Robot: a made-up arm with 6 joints.
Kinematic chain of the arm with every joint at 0, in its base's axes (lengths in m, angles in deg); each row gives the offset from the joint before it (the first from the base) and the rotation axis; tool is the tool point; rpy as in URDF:
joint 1: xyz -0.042 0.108 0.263 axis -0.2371 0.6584 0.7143
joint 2: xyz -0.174 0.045 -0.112 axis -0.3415 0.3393 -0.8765
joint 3: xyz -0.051 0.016 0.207 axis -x
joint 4: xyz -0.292 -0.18 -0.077 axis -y
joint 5: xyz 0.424 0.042 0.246 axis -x
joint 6: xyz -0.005 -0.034 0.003 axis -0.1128 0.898 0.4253
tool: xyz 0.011 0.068 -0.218 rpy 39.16 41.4 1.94
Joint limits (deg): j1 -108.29..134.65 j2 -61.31..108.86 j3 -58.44..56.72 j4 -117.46..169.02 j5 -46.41..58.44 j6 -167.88..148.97
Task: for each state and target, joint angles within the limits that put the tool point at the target. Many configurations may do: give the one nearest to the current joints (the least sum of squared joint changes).
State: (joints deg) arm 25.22 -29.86 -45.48 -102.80 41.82 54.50
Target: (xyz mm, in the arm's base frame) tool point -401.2 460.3 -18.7
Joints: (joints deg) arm -11.61 4.95 -58.44 -94.48 12.50 45.10
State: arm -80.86 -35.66 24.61 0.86 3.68 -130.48
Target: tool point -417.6 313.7 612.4
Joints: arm -78.32 -28.26 44.19 2.80 11.76 -127.76
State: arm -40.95 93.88 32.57 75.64 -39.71 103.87
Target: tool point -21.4 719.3 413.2
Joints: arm 3.45 107.34 19.82 111.52 -45.00 88.74
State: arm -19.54 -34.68 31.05 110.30 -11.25 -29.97
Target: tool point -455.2 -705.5 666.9
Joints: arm 24.75 -56.15 18.10 116.33 -5.87 -46.26
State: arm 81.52 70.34 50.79 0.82 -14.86 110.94
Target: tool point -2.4 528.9 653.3
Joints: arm 78.96 57.20 34.52 16.14 -12.75 135.52
